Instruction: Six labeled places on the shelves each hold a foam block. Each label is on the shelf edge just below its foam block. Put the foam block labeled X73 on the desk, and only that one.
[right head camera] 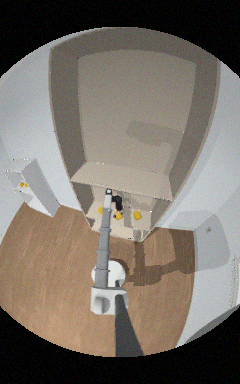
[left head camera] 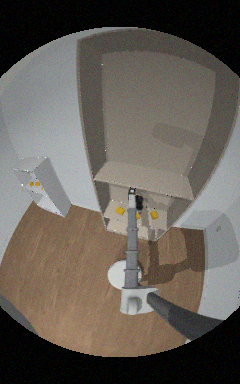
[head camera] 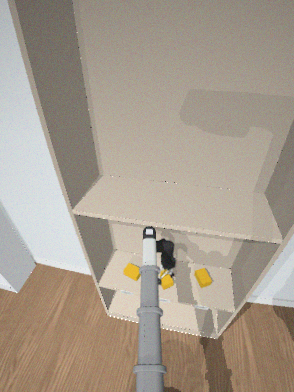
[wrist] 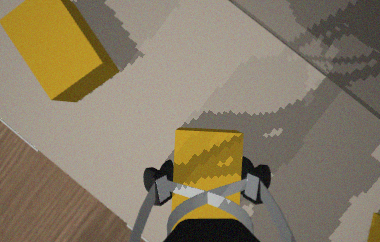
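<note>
The middle yellow foam block (head camera: 167, 283) (left head camera: 138, 216) (wrist: 207, 157) is on the lower shelf (head camera: 222, 292) (wrist: 145, 95) of the tall beige unit. My gripper (head camera: 166, 274) (wrist: 205, 172) is shut on this block, with a fingertip against each long side in the wrist view. The arm partly covers the block in the left head view. A left foam block (head camera: 132, 271) (left head camera: 120, 211) (wrist: 52, 50) and a right foam block (head camera: 203, 277) (left head camera: 154, 214) (right head camera: 137, 215) stand apart from it. Shelf-edge labels show as small pale strips; their text cannot be read.
A beige board (head camera: 175, 202) spans the unit above the gripper. The unit's side walls rise left and right. A smaller white shelf unit (left head camera: 56, 192) (right head camera: 45, 192) with small yellow blocks stands at the left. Wooden floor (head camera: 60, 320) lies in front. No desk can be identified.
</note>
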